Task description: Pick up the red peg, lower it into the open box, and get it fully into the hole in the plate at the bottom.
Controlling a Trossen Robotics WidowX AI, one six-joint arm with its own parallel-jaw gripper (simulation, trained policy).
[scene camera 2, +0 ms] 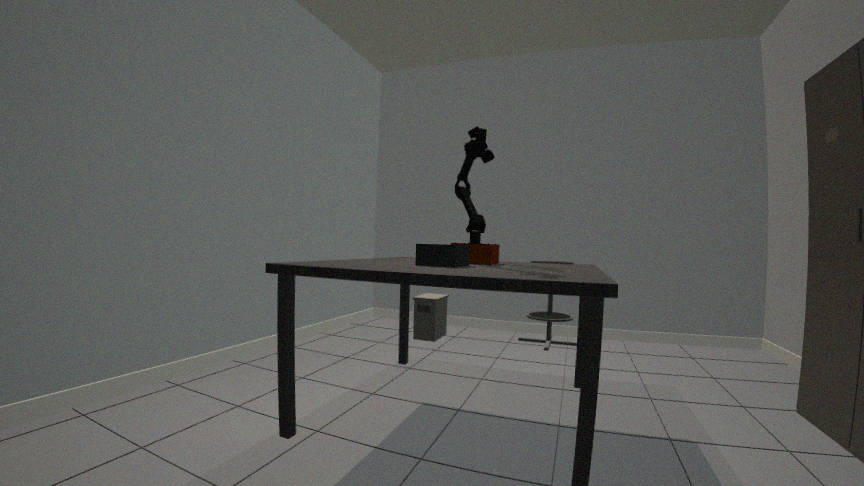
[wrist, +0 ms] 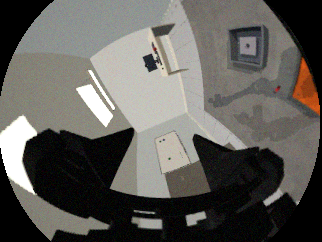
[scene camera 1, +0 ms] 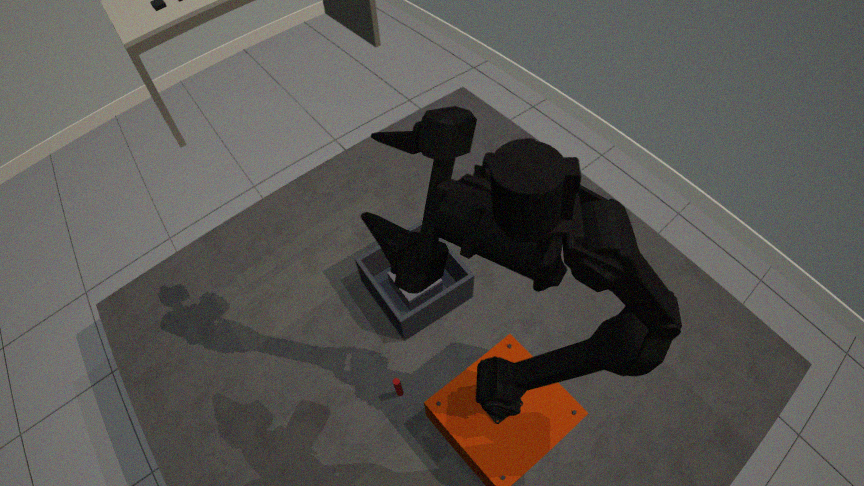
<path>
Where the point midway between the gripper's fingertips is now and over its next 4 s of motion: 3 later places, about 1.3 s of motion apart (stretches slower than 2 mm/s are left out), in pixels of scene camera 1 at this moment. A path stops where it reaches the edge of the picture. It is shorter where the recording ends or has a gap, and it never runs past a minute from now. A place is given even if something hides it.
The gripper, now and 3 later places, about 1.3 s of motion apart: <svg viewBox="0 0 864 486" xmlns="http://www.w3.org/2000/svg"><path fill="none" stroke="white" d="M368 175L364 311L404 377L412 391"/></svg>
</path>
